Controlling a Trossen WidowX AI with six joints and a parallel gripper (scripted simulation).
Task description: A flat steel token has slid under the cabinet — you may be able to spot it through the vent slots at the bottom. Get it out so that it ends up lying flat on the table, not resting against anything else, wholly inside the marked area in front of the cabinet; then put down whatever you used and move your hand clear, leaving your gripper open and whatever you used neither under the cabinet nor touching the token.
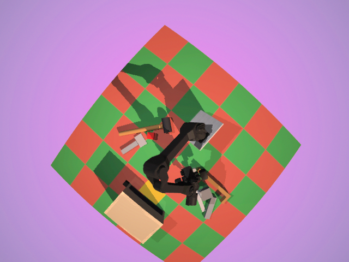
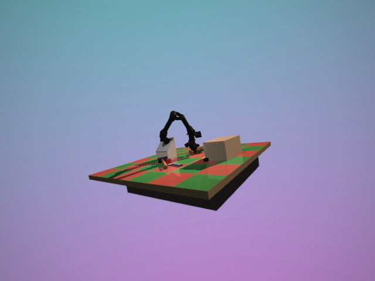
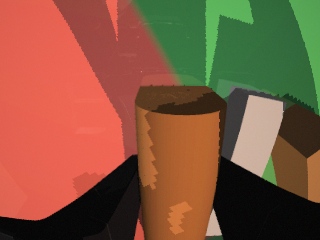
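Right now the grey block is 16 cm to the left of my gripper tip, 2 cm ahead of it and 1 cm above it. From my gripper tip the other things lie so: grey bar (26 cm to the left, 7 cm ahead); red cube (35 cm to the right, 1 cm behind, 1 cm above); pale bar (3 cm behind, 2 cm to the left).
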